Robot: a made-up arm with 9 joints. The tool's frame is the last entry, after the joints. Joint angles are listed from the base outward.
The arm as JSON. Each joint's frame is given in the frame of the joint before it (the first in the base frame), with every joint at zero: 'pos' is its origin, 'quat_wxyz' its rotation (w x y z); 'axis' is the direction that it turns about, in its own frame. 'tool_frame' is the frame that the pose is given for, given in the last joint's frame.
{
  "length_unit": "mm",
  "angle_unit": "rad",
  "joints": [
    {
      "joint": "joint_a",
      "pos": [
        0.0,
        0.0,
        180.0
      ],
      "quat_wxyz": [
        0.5,
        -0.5,
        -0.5,
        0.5
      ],
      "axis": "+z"
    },
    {
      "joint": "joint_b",
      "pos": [
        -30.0,
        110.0,
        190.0
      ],
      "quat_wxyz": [
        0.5,
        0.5,
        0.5,
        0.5
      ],
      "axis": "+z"
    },
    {
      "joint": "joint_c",
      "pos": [
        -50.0,
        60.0,
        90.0
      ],
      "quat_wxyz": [
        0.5,
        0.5,
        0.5,
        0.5
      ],
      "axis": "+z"
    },
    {
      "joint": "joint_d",
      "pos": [
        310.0,
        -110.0,
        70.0
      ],
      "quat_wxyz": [
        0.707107,
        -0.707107,
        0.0,
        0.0
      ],
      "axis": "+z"
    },
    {
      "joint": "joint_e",
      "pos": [
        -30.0,
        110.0,
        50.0
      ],
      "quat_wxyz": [
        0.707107,
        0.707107,
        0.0,
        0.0
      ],
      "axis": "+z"
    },
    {
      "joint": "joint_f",
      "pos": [
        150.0,
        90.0,
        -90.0
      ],
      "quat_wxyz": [
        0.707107,
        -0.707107,
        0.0,
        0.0
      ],
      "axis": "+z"
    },
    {
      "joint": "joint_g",
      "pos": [
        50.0,
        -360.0,
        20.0
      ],
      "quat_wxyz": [
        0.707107,
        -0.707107,
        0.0,
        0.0
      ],
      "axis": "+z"
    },
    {
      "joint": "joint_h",
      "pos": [
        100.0,
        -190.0,
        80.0
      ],
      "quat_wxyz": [
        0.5,
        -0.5,
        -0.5,
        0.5
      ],
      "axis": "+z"
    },
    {
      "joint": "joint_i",
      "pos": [
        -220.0,
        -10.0,
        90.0
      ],
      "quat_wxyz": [
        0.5,
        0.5,
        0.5,
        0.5
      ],
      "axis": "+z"
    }
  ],
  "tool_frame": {
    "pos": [
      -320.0,
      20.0,
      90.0
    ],
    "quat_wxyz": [
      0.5,
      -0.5,
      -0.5,
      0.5
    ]
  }
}
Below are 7 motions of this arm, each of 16 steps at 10 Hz.
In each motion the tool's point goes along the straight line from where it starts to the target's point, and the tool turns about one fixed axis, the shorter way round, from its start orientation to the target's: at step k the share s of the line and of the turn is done. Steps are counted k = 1, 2, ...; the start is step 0. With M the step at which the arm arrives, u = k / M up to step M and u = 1 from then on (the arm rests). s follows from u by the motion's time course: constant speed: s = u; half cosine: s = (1 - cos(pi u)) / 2; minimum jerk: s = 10 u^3 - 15 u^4 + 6 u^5.
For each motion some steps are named. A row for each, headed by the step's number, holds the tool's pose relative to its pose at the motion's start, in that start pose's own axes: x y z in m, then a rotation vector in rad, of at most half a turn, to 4 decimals.
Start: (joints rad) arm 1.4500 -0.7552 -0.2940 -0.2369 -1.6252 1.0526 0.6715 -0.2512 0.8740
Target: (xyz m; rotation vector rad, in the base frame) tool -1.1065 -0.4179 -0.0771 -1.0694 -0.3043 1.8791
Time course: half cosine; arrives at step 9
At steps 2, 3, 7, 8, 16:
2: 0.0960 -0.0501 0.0096 -0.0784 -0.0959 -0.1583
3: 0.2052 -0.1071 0.0205 -0.1676 -0.2050 -0.3384
7: 0.7248 -0.3783 0.0723 -0.5921 -0.7239 -1.1952
8: 0.7961 -0.4155 0.0794 -0.6503 -0.7951 -1.3127
16: 0.8208 -0.4285 0.0819 -0.6705 -0.8198 -1.3535

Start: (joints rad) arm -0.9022 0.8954 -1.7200 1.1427 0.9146 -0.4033 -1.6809 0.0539 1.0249
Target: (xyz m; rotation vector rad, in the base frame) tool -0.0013 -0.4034 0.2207 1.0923 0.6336 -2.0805
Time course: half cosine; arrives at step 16
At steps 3, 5, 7, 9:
3: 0.0443 -0.0414 -0.0290 0.0075 0.0891 -0.1866
5: 0.1169 -0.1093 -0.0764 0.0197 0.2349 -0.4922
7: 0.2118 -0.1979 -0.1384 0.0356 0.4253 -0.8914
9: 0.3144 -0.2939 -0.2056 0.0529 0.6315 -1.3235

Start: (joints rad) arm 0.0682 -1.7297 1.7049 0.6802 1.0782 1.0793 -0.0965 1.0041 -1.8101
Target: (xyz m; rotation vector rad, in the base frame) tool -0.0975 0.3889 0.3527 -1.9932 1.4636 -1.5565
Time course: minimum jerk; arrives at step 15
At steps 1, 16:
1: -0.0004 -0.0005 -0.0002 -0.0023 0.0007 0.0016
16: -0.1401 -0.2006 -0.0824 -0.8612 0.2488 0.5809

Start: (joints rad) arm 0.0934 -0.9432 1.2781 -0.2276 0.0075 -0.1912 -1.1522 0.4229 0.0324
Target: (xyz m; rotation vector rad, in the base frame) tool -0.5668 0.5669 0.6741 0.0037 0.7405 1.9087
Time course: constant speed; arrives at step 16
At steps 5, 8, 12, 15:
5: -0.0725 0.1505 0.0595 0.0083 -0.4630 -0.2421
8: -0.1160 0.2408 0.0951 0.0132 -0.7408 -0.3874
12: -0.1740 0.3612 0.1427 0.0198 -1.1111 -0.5810
15: -0.2175 0.4515 0.1784 0.0248 -1.3889 -0.7263

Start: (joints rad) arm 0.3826 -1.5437 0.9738 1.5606 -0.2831 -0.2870 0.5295 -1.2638 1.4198
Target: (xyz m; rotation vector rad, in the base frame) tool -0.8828 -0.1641 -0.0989 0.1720 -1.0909 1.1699
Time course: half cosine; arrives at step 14
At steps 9, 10, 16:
9: 0.0659 -0.4679 0.0954 0.6794 0.4379 -0.2194
10: 0.0746 -0.5298 0.1080 0.7692 0.4958 -0.2484
16: 0.0920 -0.6526 0.1331 0.9476 0.6107 -0.3060

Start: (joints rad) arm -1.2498 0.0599 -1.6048 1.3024 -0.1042 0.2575 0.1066 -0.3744 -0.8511
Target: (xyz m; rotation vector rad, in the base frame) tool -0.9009 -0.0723 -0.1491 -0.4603 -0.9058 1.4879
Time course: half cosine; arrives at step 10
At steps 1, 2, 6, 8, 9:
1: 0.0007 0.0054 0.0013 -0.0079 -0.0290 -0.0157
2: 0.0029 0.0209 0.0050 -0.0307 -0.1132 -0.0611
6: 0.0199 0.1435 0.0339 -0.2106 -0.7760 -0.4186
8: 0.0275 0.1983 0.0469 -0.2910 -1.0724 -0.5786
9: 0.0296 0.2138 0.0506 -0.3139 -1.1566 -0.6240

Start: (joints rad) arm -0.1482 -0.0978 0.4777 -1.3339 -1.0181 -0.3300 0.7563 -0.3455 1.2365
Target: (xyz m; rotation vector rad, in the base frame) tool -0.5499 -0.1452 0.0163 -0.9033 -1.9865 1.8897
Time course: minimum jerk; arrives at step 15
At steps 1, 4, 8, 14, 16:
1: -0.0006 -0.0011 -0.0003 0.0001 0.0003 -0.0002
4: -0.0283 -0.0503 -0.0122 0.0026 0.0124 -0.0110
8: -0.1304 -0.2323 -0.0562 0.0119 0.0570 -0.0508
14: -0.2313 -0.4120 -0.0997 0.0210 0.1011 -0.0901
16: -0.2320 -0.4131 -0.1000 0.0211 0.1014 -0.0903

